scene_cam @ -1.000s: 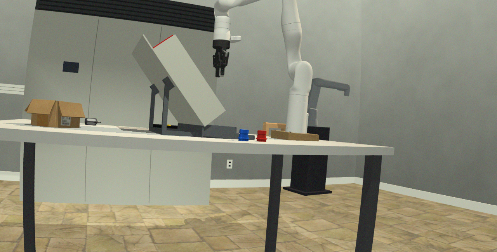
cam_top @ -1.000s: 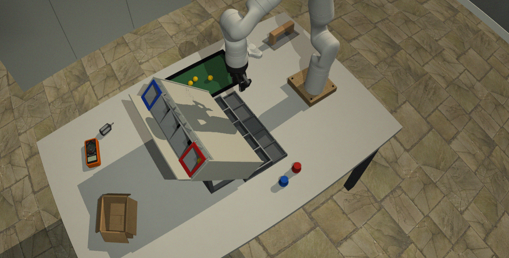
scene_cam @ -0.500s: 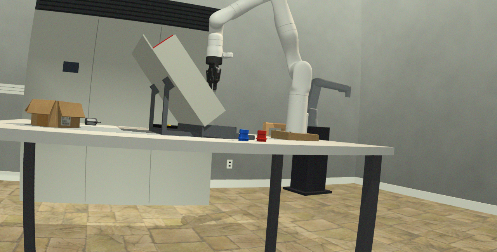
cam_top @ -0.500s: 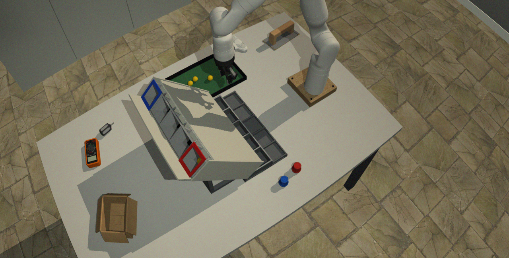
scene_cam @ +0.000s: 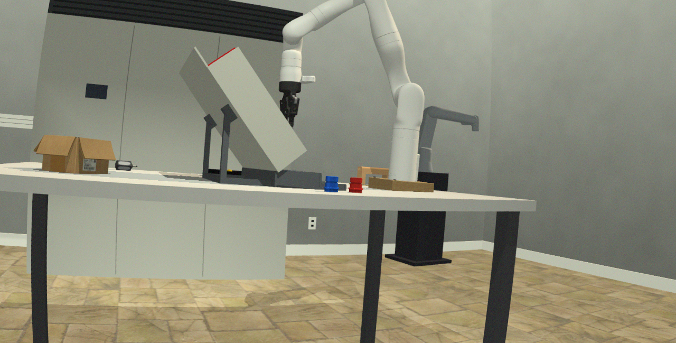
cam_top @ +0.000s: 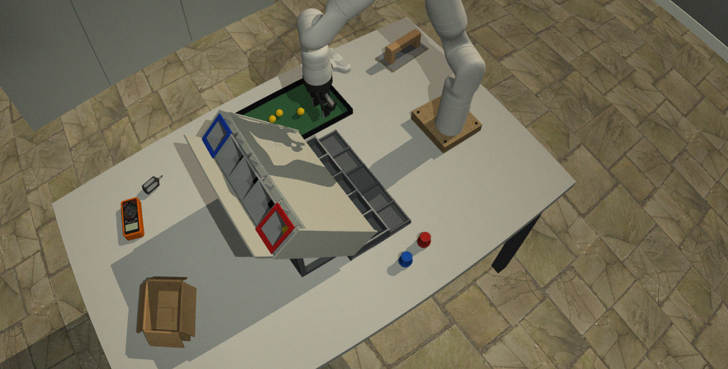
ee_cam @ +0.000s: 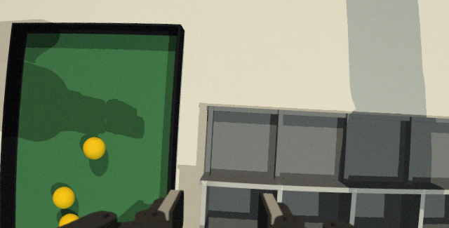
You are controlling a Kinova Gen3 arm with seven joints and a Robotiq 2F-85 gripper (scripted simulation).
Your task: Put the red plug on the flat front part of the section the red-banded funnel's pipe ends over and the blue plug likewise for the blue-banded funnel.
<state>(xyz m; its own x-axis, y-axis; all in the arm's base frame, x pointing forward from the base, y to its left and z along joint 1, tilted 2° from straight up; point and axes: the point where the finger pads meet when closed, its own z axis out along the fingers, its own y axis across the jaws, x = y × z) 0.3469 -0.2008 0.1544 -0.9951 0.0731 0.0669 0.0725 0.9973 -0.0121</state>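
The green marble tray is 190 mm below my hand, 170 mm to the right of it and 20 mm ahead of it. The rest, counted from my hand: orange multimeter (630 mm ahead, 180 mm below, 170 mm to the right); then dark object (510 mm ahead, 240 mm to the right, 180 mm below); then beige cover (180 mm ahead, 150 mm to the left, 10 mm above).
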